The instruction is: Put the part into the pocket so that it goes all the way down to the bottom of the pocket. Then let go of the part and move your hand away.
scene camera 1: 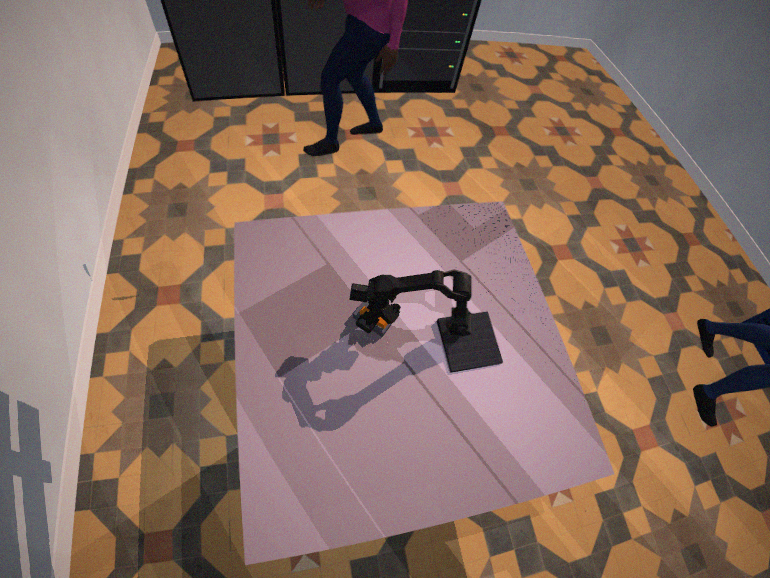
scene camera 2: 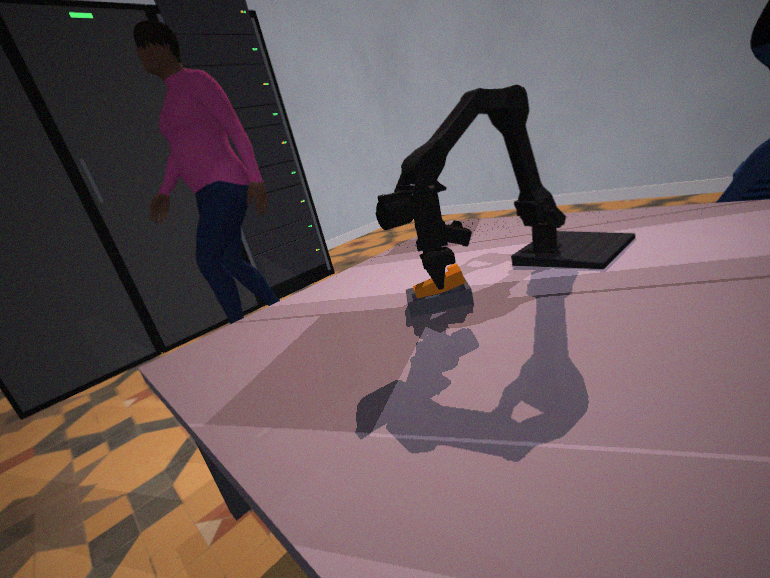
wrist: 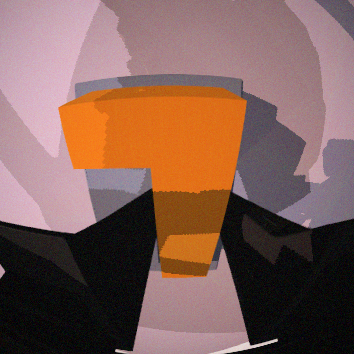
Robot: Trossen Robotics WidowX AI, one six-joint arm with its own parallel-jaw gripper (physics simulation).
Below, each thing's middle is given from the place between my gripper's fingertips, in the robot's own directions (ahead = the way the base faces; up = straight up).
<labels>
The orange L-shaped block (scene camera 2: 454,277) is 1 cm behind my hand and 1 cm above it. From my hand the other things lie so: grey pocket block (wrist: 109,189): 1 cm behind, 2 cm to the right, 3 cm below.
</labels>
